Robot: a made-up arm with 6 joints. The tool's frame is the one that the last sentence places.
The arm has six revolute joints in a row. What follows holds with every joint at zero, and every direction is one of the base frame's. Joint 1 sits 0.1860 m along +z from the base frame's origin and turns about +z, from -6.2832 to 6.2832 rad. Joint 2 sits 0.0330 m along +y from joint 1 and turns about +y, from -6.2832 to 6.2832 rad. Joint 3 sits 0.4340 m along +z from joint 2 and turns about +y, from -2.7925 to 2.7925 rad. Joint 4 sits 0.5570 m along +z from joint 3 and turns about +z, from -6.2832 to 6.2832 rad. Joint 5 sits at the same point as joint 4 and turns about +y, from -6.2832 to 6.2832 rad. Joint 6 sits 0.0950 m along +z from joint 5 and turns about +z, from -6.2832 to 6.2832 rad. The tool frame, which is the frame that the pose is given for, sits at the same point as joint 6; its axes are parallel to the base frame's.
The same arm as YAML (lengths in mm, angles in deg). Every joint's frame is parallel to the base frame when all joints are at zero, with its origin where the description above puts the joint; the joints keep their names.
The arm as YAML. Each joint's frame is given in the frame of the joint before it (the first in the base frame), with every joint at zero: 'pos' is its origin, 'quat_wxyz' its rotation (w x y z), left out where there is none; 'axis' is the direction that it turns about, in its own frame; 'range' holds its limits. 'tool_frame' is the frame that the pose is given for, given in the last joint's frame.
length_unit: mm
angle_unit: deg
joints:
  - joint: joint 1
    pos: [0.0, 0.0, 186.0]
    axis: "+z"
    range: [-360.0, 360.0]
  - joint: joint 2
    pos: [0.0, 33.0, 0.0]
    axis: "+y"
    range: [-360.0, 360.0]
  - joint: joint 3
    pos: [0.0, 0.0, 434.0]
    axis: "+y"
    range: [-160.0, 160.0]
  - joint: joint 4
    pos: [0.0, 0.0, 557.0]
    axis: "+z"
    range: [-360.0, 360.0]
  - joint: joint 5
    pos: [0.0, 0.0, 0.0]
    axis: "+y"
    range: [-360.0, 360.0]
  - joint: joint 6
    pos: [0.0, 0.0, 95.0]
    axis: "+z"
    range: [-360.0, 360.0]
tool_frame:
  pos: [0.0, 0.0, 0.0]

